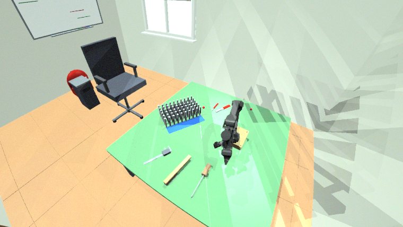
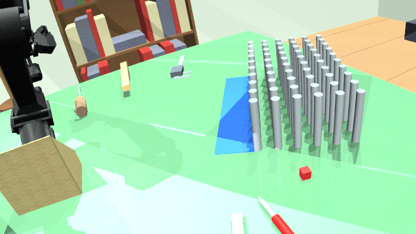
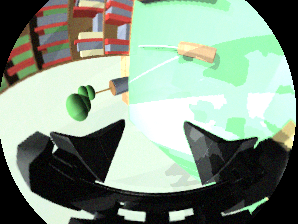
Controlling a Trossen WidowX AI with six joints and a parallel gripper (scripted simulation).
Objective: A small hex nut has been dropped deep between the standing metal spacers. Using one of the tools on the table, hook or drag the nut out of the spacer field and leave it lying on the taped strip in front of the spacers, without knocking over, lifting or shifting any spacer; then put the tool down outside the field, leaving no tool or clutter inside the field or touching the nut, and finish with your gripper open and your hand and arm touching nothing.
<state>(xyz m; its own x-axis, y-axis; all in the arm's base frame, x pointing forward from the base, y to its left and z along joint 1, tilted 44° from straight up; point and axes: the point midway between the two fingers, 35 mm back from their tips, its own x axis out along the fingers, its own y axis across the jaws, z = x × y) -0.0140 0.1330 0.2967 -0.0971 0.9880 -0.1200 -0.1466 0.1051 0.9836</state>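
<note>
Right now the hook tool is 17 cm below my gripper tip, 12 cm to the left of it and 12 cm ahead of it. From my gripper tip the other things lie so: red-handled screwdriver (67 cm to the right, 30 cm ahead, 18 cm below); then blue taped strip (46 cm ahead, 34 cm to the right, 18 cm below); then small hex nut (61 cm ahead, 41 cm to the right, 18 cm below).
</note>
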